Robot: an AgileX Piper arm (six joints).
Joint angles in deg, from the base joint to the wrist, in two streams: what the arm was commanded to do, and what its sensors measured. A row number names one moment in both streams.
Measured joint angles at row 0:
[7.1 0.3 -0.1 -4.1 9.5 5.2]
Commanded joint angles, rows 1 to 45:
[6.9 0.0 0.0 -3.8 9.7 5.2]
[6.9 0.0 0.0 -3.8 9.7 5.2]
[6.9 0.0 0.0 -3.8 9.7 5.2]
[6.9 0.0 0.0 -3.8 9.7 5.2]
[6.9 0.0 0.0 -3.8 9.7 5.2]
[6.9 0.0 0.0 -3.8 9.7 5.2]
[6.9 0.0 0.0 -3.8 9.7 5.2]
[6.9 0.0 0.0 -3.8 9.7 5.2]
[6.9 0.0 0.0 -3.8 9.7 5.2]
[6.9 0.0 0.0 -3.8 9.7 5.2]
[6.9 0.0 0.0 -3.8 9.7 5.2]
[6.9 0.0 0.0 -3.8 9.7 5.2]
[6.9 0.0 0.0 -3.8 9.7 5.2]
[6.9 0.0 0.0 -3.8 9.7 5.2]
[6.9 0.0 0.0 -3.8 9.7 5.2]
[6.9 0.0 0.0 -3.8 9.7 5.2]
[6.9 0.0 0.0 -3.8 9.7 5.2]
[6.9 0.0 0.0 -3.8 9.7 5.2]
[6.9 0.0 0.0 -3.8 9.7 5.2]
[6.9 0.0 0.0 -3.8 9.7 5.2]
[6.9 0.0 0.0 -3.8 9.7 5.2]
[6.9 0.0 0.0 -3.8 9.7 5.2]
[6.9 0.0 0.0 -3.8 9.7 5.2]
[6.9 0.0 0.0 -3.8 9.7 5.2]
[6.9 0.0 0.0 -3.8 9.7 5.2]
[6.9 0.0 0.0 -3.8 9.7 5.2]
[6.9 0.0 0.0 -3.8 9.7 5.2]
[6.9 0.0 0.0 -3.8 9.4 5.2]
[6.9 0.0 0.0 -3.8 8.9 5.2]
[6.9 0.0 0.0 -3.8 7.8 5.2]
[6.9 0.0 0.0 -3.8 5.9 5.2]
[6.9 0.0 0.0 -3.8 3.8 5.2]
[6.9 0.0 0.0 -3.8 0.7 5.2]
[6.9 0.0 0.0 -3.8 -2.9 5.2]
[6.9 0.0 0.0 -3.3 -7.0 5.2]
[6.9 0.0 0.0 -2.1 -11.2 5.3]
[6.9 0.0 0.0 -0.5 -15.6 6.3]
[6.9 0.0 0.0 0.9 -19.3 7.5]
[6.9 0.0 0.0 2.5 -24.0 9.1]
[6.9 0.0 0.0 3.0 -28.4 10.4]
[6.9 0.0 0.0 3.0 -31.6 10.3]
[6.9 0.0 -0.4 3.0 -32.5 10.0]
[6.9 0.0 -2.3 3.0 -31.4 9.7]
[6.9 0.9 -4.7 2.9 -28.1 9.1]
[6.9 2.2 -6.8 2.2 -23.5 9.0]
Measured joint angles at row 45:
[7.1 0.2 -1.1 2.5 -27.7 9.3]
